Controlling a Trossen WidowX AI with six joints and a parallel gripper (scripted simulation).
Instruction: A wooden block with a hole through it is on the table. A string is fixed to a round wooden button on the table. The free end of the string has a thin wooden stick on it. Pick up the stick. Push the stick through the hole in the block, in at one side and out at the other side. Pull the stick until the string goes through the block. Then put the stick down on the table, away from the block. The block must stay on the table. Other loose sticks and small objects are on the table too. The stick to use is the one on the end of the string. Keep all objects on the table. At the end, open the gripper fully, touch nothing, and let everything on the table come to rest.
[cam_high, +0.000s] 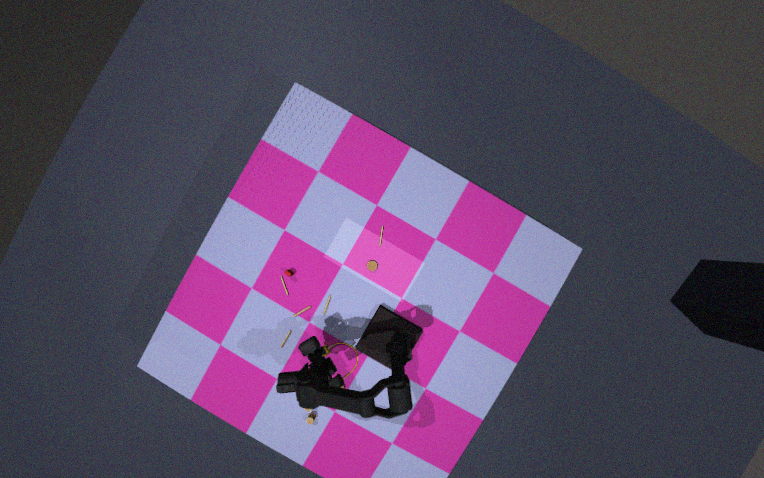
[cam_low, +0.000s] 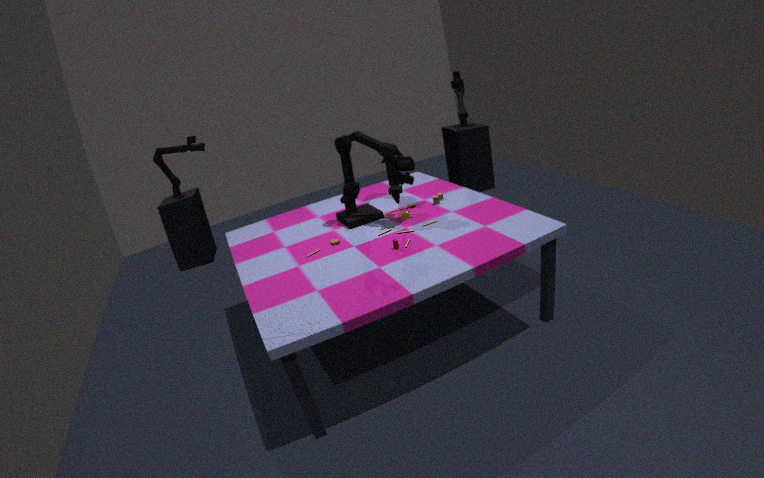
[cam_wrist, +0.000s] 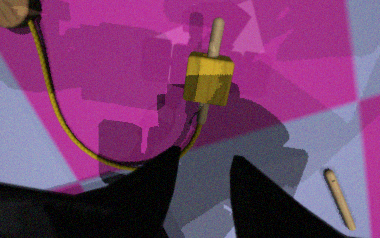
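Right now the yellow wooden block is 7 cm below my gripper tip and 2 cm to the left of it. The rest, counted from my gripper tip: round wooden button (13 cm behind, 10 cm to the left, 8 cm below); then red object (30 cm ahead, 12 cm to the right, 7 cm below); then thin wooden stick (7 cm below, 1 cm to the left).
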